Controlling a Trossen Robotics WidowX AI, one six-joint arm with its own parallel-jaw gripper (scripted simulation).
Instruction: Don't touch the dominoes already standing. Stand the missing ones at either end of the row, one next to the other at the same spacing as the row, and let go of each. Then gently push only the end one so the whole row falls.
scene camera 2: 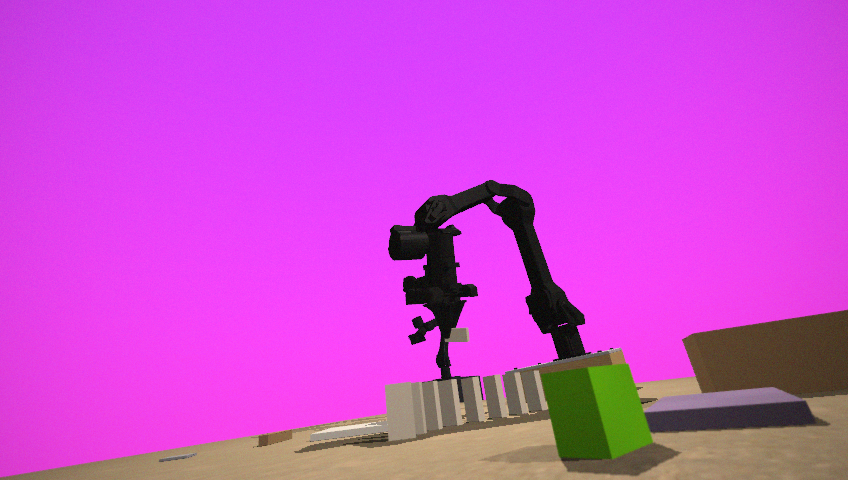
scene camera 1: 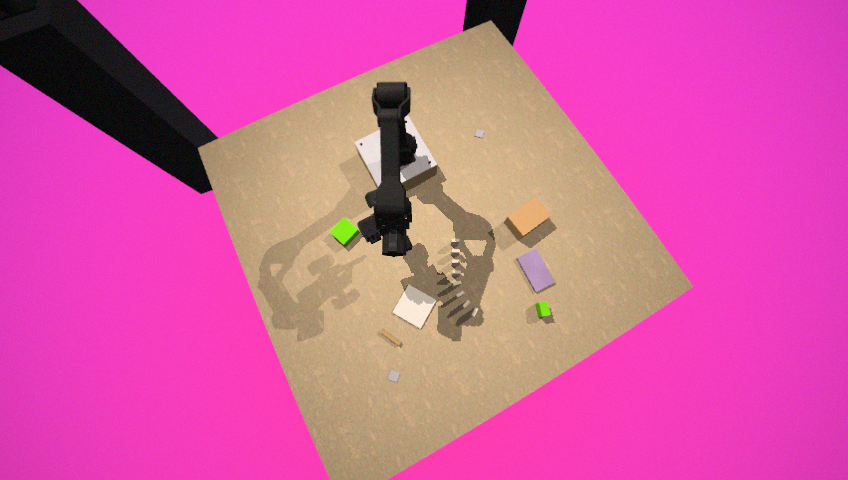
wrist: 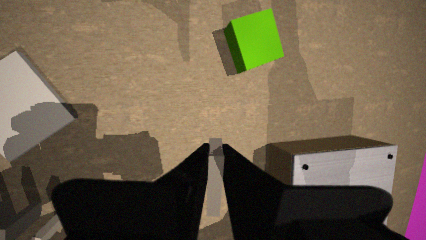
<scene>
orange box: scene camera 2; scene camera 1; not seen in the wrist view (out of frame)
same spot on orange box: [scene camera 2: 795,355] = [scene camera 1: 535,227]
</scene>
